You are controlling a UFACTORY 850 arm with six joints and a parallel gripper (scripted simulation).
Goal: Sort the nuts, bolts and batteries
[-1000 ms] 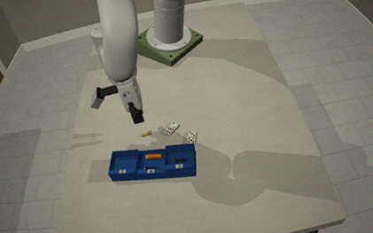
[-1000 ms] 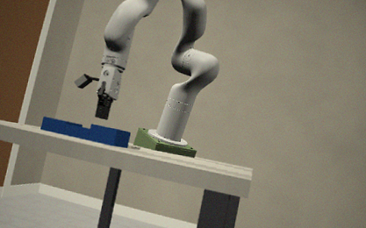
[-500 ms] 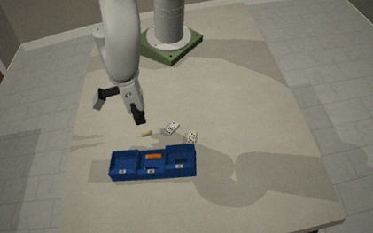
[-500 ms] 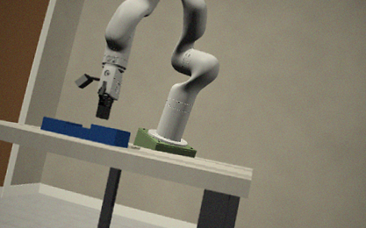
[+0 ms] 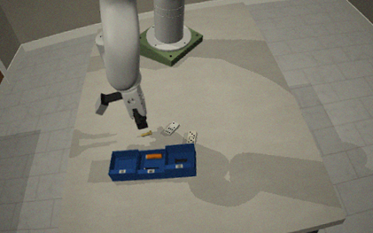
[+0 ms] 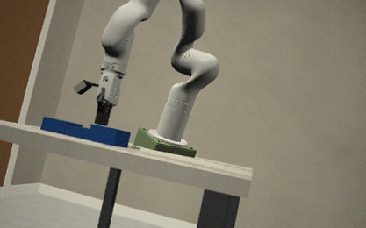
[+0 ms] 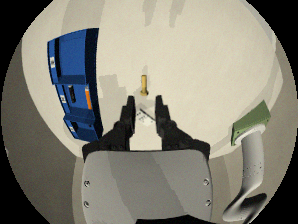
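Now: the tan bolt 1 cm to the left of my hand and 7 cm below it. Round my hand: orange battery (10 cm ahead, 2 cm to the left, 6 cm below); blue bin (13 cm ahead, 1 cm to the left, 5 cm below); domino (8 cm to the left, 7 cm below).
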